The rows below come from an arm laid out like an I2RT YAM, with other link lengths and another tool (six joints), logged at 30 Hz.
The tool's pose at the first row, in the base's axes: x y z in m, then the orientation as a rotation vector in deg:
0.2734, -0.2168, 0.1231, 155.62, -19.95, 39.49
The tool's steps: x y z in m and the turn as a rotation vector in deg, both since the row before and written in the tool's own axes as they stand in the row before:
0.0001, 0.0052, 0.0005, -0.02, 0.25, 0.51
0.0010, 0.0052, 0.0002, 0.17, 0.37, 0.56
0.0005, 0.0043, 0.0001, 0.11, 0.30, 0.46
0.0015, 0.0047, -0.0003, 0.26, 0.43, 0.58
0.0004, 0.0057, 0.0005, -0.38, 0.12, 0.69
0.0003, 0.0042, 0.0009, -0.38, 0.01, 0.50
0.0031, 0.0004, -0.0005, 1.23, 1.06, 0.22
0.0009, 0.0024, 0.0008, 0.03, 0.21, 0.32
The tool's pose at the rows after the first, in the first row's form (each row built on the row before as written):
0.2721, -0.2218, 0.1240, 155.49, -20.60, 39.96
0.2714, -0.2268, 0.1256, 155.49, -21.24, 40.67
0.2705, -0.2309, 0.1268, 155.46, -21.78, 41.24
0.2701, -0.2354, 0.1289, 155.50, -22.41, 42.07
0.2687, -0.2409, 0.1299, 155.08, -23.44, 42.27
0.2679, -0.2451, 0.1302, 154.71, -24.23, 42.27
0.2701, -0.2459, 0.1323, 155.33, -23.96, 44.23
0.2704, -0.2486, 0.1326, 155.25, -24.35, 44.61

